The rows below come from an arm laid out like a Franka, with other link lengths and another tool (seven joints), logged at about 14 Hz.
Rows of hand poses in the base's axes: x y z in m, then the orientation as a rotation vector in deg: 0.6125 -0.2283 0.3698 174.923 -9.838 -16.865; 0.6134 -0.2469 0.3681 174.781 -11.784 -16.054; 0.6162 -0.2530 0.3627 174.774 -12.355 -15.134; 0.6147 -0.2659 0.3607 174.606 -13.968 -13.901; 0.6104 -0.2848 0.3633 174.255 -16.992 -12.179; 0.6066 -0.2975 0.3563 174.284 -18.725 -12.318; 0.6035 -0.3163 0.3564 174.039 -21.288 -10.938
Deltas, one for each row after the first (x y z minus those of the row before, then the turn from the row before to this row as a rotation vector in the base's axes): 0.0009 -0.0186 -0.0017 -0.249 -0.554 -1.236; 0.0028 -0.0061 -0.0054 -0.122 -0.604 -0.344; -0.0015 -0.0129 -0.0020 -0.294 -0.816 -1.010; -0.0043 -0.0189 0.0026 -0.457 -1.155 -1.919; -0.0038 -0.0127 -0.0070 0.139 0.024 -1.137; -0.0031 -0.0188 0.0001 -0.260 -0.938 -1.636
